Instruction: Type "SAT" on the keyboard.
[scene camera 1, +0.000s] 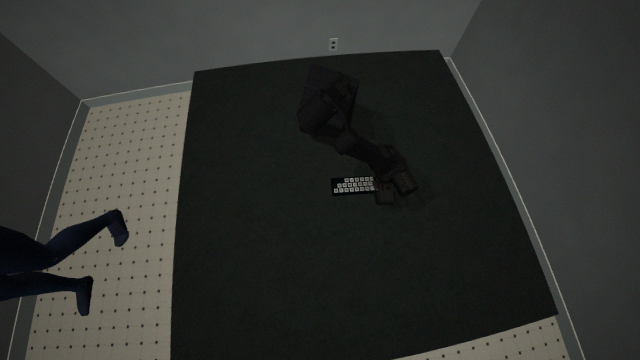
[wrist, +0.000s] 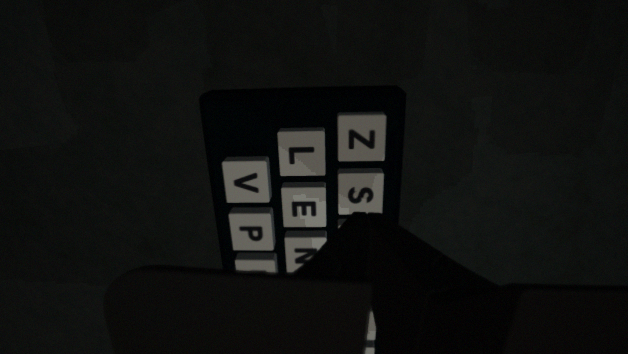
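Observation:
The keyboard is a dark slab with rows of white letter keys. It lies on the dark table in front of the arm. In the wrist view the Z key, S key, L key, E key, V key and P key can be read. My gripper is shut and empty, at the right end of the keyboard. Its tips overlap the lower edge of the S key and hide most of the key beside it. Contact cannot be told. The A and T keys cannot be made out.
The arm reaches from its base near the back edge of the table. A person's legs show over the tiled floor at the left. Walls stand behind and to the right of the table.

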